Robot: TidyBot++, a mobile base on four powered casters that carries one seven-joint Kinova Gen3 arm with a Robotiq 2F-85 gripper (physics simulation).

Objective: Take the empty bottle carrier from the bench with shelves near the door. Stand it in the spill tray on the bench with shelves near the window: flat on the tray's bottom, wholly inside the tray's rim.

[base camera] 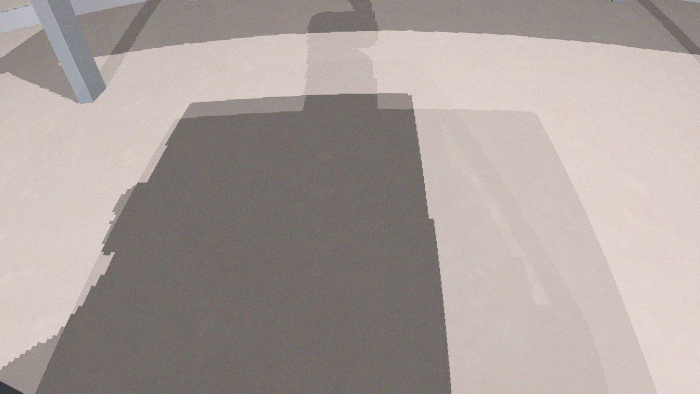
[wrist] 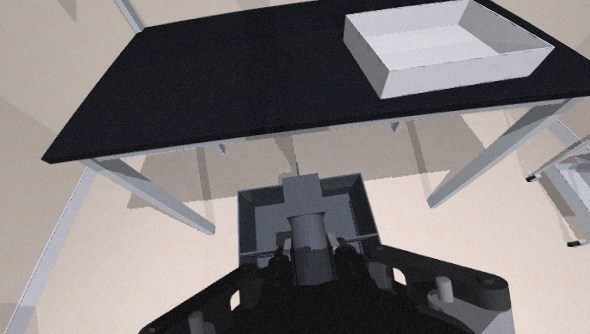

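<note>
The dark grey bottle carrier hangs in the lower middle of the wrist view, above the floor and in front of the bench. My gripper is shut on its round handle; the carrier's open compartments show below, and its near part is hidden by the fingers. The white spill tray stands on the black-topped bench, at the upper right of the wrist view, beyond and to the right of the carrier. The tray's inside is empty. Neither the gripper nor the carrier shows in the base camera view, where a bench leg shows at the upper left.
The bench's front legs stand left and right of the carrier in the wrist view. Part of a light metal frame stands at the right edge. A wall skirting runs along the left. Shadows lie on the floor.
</note>
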